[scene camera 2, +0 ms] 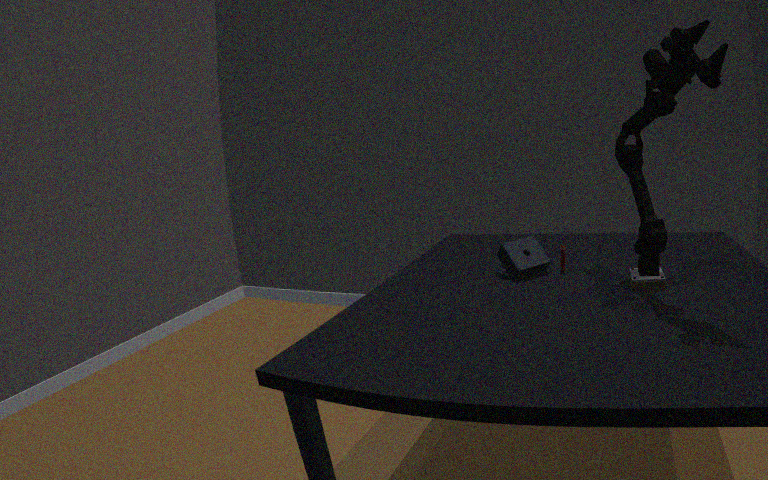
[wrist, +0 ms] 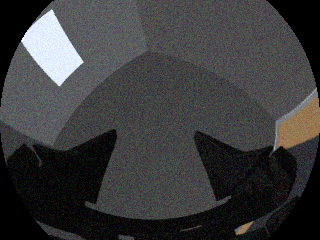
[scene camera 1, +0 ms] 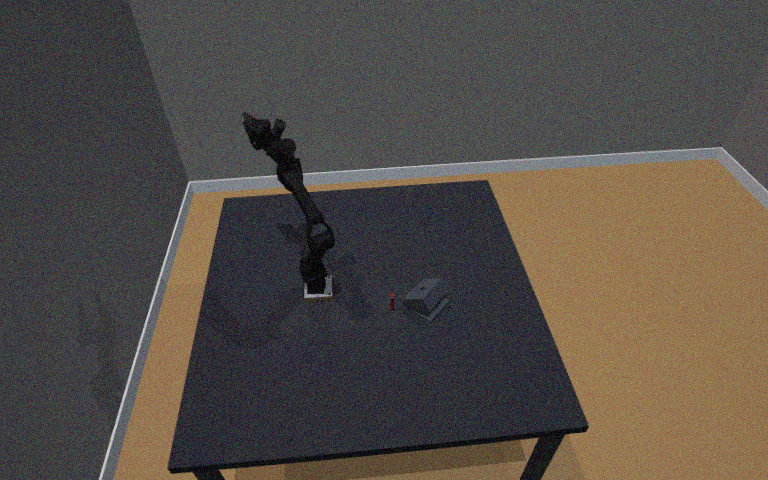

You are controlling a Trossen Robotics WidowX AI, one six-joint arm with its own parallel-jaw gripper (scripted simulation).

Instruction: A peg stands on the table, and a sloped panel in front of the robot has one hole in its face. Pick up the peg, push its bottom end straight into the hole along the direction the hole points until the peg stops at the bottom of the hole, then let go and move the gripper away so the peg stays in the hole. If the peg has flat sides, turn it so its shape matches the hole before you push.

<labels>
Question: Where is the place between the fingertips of my gripper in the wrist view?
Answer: At 156, 134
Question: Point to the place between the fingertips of my gripper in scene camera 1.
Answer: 243, 117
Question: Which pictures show my gripper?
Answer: Scene camera 2, the wrist view and scene camera 1: all of them.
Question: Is my gripper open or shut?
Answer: Open.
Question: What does my gripper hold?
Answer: Nothing.
</labels>
